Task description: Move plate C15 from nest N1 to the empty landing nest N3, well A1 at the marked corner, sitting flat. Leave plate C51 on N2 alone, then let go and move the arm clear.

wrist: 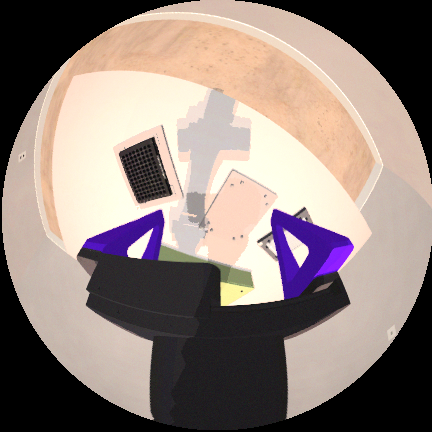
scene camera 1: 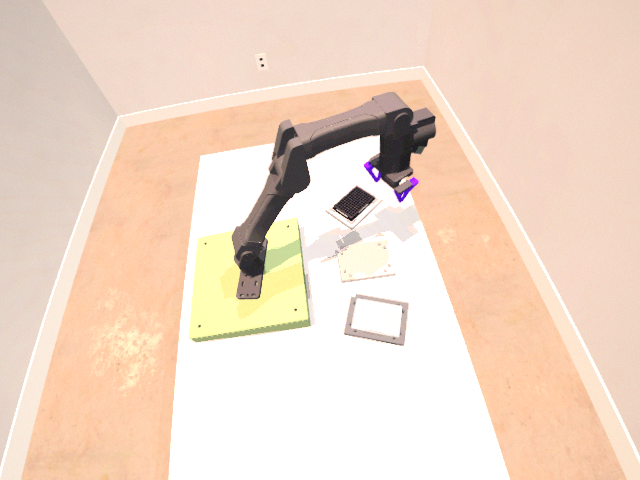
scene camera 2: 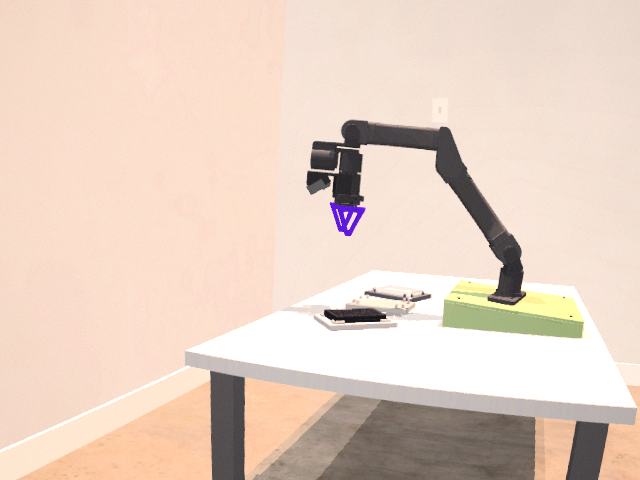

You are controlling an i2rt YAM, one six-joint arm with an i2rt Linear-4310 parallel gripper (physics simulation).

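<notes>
A black well plate [scene camera 1: 354, 203] [scene camera 2: 355, 315] [wrist: 145, 171] sits in a white nest [scene camera 1: 341, 217] [scene camera 2: 356, 326] [wrist: 168, 165]. A white plate [scene camera 1: 377, 316] [scene camera 2: 397, 290] sits in a dark grey nest [scene camera 1: 374, 336] [scene camera 2: 426, 296] [wrist: 305, 215], partly hidden behind a finger in the wrist view. Between them, a cream nest [scene camera 1: 365, 260] [scene camera 2: 379, 304] [wrist: 240, 215] with small corner posts is empty. Plate and nest labels and the A1 mark are not readable. My gripper [scene camera 1: 389, 190] [scene camera 2: 344, 233] [wrist: 217, 214] is open and empty, high above the table.
The arm stands on a raised yellow-green base block [scene camera 1: 217, 289] [scene camera 2: 511, 326] [wrist: 235, 292] beside the nests. The white table top [scene camera 1: 320, 403] [scene camera 2: 413, 356] carries the nests. The arm's shadow falls across the table around the cream nest. Walls stand beyond the table.
</notes>
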